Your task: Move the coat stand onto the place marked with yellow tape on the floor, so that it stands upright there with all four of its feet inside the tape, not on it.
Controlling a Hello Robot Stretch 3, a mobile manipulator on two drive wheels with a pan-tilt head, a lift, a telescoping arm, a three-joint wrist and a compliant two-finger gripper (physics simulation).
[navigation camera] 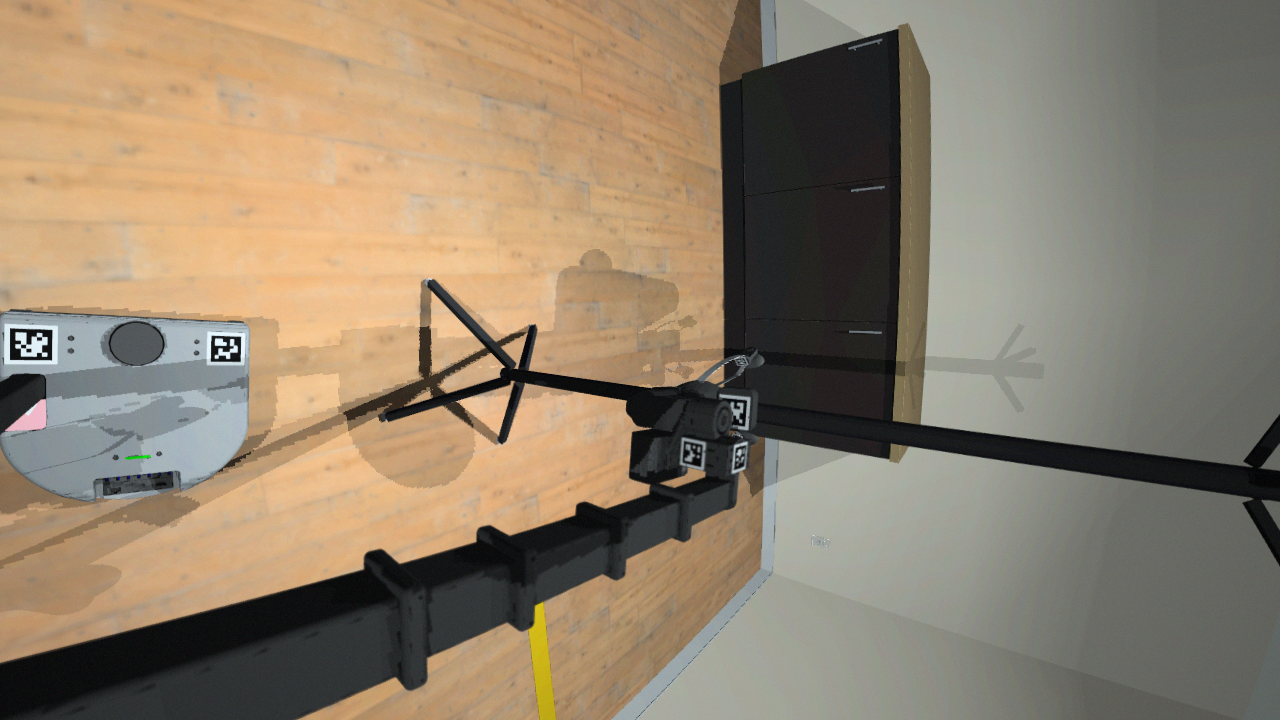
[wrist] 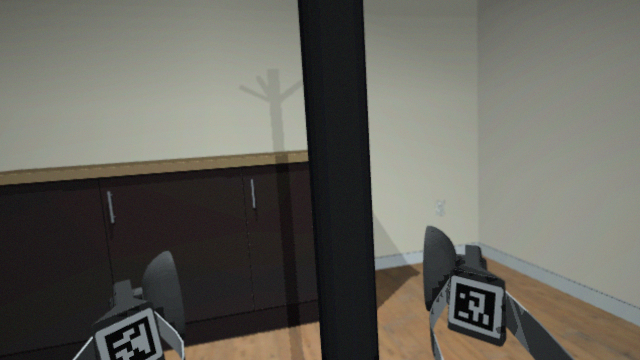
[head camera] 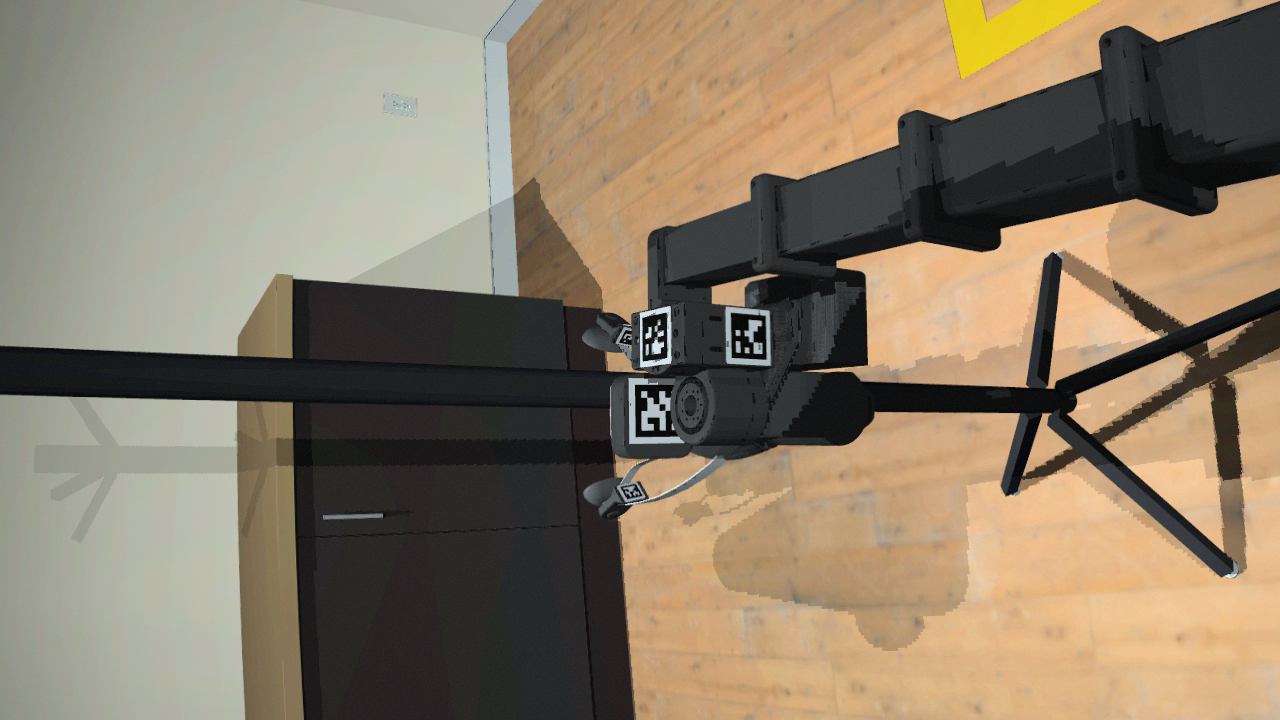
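Where they show: gripper, fingertip midpoint: [wrist: 304, 266] [head camera: 595, 415]; robot's base at its link origin: [navigation camera: 138, 341].
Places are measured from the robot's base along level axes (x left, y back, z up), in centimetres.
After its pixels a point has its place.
The black coat stand [head camera: 447, 382] {x -71.3, y 4.9, z 104.2 cm} [navigation camera: 984, 450] {x -71.4, y 5.2, z 123.8 cm} [wrist: 342, 180] {x -71.4, y 4.7, z 95.0 cm} stands upright on the wooden floor, outside the yellow tape. All four legs show in the navigation view, splayed on the floor. A corner of the yellow tape [head camera: 971, 44] {x -99.4, y 68.6, z 0.1 cm} shows at the top of the head view, and a strip of the tape [navigation camera: 541, 662] {x -106.2, y 115.2, z 0.0 cm} shows at the bottom of the navigation view, partly hidden by the arm. My gripper [head camera: 597, 414] {x -72.6, y 2.6, z 90.5 cm} [wrist: 304, 266] {x -72.6, y 2.6, z 90.5 cm} is open at the pole, above the legs. In the wrist view the pole runs between the spread fingers, with a gap on each side.
A dark cabinet [head camera: 429, 626] {x -211.8, y -42.3, z 56.5 cm} [navigation camera: 819, 134] {x -203.2, y -102.6, z 52.9 cm} [wrist: 175, 240] {x -210.3, y -52.8, z 55.4 cm} with a wooden top stands against the wall behind the pole. My extended arm [head camera: 1002, 170] {x -24.1, y 9.9, z 101.2 cm} [navigation camera: 268, 635] {x -4.8, y 8.3, z 101.1 cm} reaches over the floor on the tape's side. My base [navigation camera: 179, 394] {x -6.0, y 8.4, z 16.0 cm} is at the left of the navigation view.
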